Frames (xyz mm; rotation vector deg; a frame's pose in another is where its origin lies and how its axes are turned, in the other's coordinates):
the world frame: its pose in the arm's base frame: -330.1 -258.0 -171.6 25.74 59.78 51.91
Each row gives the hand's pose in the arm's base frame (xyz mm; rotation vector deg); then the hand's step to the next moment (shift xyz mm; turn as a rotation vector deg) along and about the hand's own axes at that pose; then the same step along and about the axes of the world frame.
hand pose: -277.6 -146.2 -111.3 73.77 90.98 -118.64
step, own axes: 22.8 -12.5 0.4 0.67 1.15 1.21
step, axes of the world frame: 9.8 9.7 -22.0 -0.43 -1.49 -0.91
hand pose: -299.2 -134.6 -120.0 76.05 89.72 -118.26
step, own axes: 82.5 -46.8 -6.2 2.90 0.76 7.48
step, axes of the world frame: 44.2 37.3 -75.4 -4.33 -2.99 -6.10
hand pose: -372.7 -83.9 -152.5 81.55 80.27 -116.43
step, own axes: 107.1 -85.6 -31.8 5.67 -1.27 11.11
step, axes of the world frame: 85.2 63.0 -92.6 -5.73 -2.49 -10.87
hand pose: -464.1 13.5 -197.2 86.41 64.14 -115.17
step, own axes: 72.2 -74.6 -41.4 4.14 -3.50 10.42
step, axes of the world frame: 85.4 41.9 -58.6 -5.67 0.24 -10.28
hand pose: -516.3 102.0 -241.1 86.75 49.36 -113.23
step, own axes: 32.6 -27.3 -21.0 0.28 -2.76 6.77
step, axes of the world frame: 40.9 3.9 -23.6 -4.65 1.94 -5.30
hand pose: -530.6 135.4 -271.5 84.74 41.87 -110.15
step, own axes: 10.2 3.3 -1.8 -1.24 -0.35 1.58
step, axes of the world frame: 4.3 -9.3 -3.7 -1.69 1.11 -0.24
